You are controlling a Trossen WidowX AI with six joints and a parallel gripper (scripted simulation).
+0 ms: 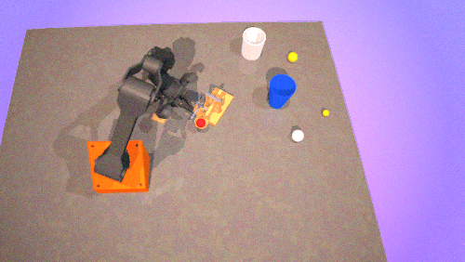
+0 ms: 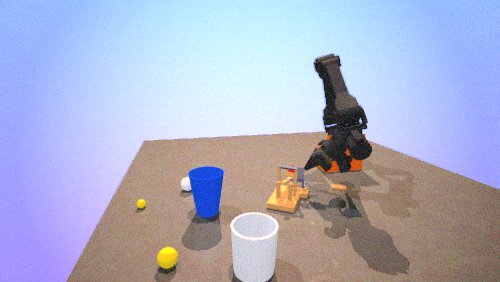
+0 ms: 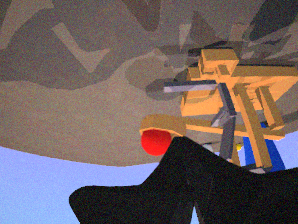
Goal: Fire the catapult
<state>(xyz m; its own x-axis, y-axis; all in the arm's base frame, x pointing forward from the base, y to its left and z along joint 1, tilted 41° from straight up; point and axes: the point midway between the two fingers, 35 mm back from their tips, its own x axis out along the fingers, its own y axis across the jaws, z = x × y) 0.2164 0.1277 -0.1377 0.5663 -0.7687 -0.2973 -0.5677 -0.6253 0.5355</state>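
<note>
Now: gripper tip 40 mm to the left of the red ball, 30 mm short of it and 10 mm above it. Also, from my gripper tip: orange peg: 130 mm behind, 70 mm below, 10 mm to the left; blue cup: 320 mm ahead, 70 mm to the left, 50 mm below; white ball: 380 mm ahead, 90 mm to the right, 50 mm below.
</note>
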